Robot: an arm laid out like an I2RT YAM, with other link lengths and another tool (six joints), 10 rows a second.
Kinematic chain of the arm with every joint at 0, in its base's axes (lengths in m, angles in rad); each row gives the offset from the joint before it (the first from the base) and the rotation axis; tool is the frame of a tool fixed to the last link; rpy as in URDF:
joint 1: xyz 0 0 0.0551 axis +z
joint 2: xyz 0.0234 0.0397 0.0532 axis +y
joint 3: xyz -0.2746 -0.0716 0 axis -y
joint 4: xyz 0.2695 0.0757 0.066 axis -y
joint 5: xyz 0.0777 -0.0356 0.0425 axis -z
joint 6: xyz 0.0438 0 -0.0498 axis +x
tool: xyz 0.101 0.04 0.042 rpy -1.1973 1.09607 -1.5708
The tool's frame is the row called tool.
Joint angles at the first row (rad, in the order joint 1, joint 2, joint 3, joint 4, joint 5, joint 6):
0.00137, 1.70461, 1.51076, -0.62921, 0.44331, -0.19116
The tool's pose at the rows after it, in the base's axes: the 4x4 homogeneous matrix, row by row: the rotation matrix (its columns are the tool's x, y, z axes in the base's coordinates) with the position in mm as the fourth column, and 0 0 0 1 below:
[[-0.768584, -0.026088, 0.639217, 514.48], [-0.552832, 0.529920, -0.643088, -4.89], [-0.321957, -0.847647, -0.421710, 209.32], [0, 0, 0, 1]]
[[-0.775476, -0.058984, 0.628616, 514.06], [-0.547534, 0.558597, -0.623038, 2.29], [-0.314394, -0.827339, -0.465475, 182.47], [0, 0, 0, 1]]
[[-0.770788, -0.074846, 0.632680, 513.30], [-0.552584, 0.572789, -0.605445, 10.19], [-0.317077, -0.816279, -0.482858, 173.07], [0, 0, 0, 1]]
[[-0.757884, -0.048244, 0.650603, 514.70], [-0.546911, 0.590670, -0.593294, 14.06], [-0.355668, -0.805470, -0.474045, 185.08], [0, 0, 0, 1]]
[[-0.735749, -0.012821, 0.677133, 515.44], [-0.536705, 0.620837, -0.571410, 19.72], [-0.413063, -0.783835, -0.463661, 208.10], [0, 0, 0, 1]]
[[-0.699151, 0.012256, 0.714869, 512.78], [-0.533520, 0.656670, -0.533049, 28.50], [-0.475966, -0.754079, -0.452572, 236.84], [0, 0, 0, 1]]
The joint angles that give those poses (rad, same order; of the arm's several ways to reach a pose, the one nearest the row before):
0.00748, 1.74116, 1.46125, -0.59813, 0.42220, -0.16843
0.01489, 1.76764, 1.41908, -0.57297, 0.39479, -0.14473
0.02601, 1.77494, 1.40045, -0.55988, 0.37814, -0.13522
0.02972, 1.75776, 1.40452, -0.55143, 0.36205, -0.12025
0.03350, 1.72910, 1.42582, -0.55887, 0.33236, -0.09737
0.03825, 1.68956, 1.45110, -0.57403, 0.28602, -0.08132

